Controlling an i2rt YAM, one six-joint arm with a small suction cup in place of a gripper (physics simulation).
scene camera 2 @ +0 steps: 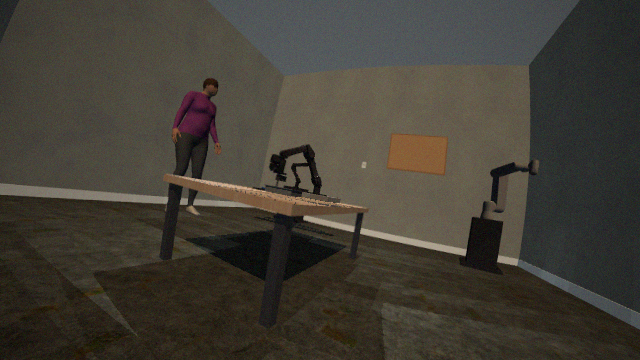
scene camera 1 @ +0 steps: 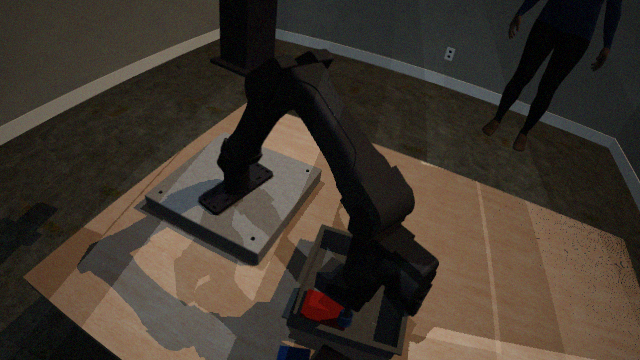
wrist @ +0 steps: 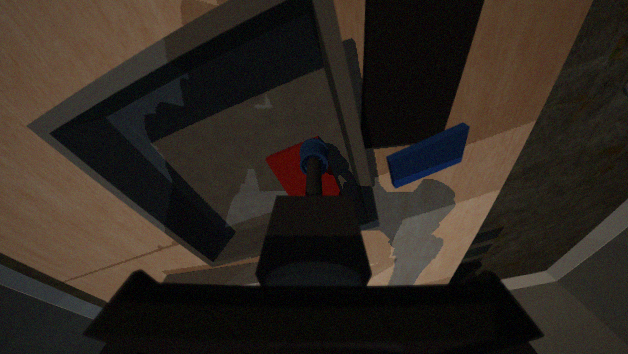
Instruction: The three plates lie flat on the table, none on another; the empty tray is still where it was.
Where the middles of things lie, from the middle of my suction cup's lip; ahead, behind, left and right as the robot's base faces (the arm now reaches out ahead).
I see the grey tray [scene camera 1: 377, 323] 20 mm behind my suction cup, 70 mm to the left of it and 10 mm below it. Also, from my suction cup: blue plate [wrist: 445, 149] 20 mm behind, 130 mm to the right, 20 mm below; red plate [scene camera 1: 317, 307] 50 mm behind, 10 mm to the left, 30 mm below; dark plate [wrist: 412, 64] 60 mm ahead, 90 mm to the right, 30 mm below.
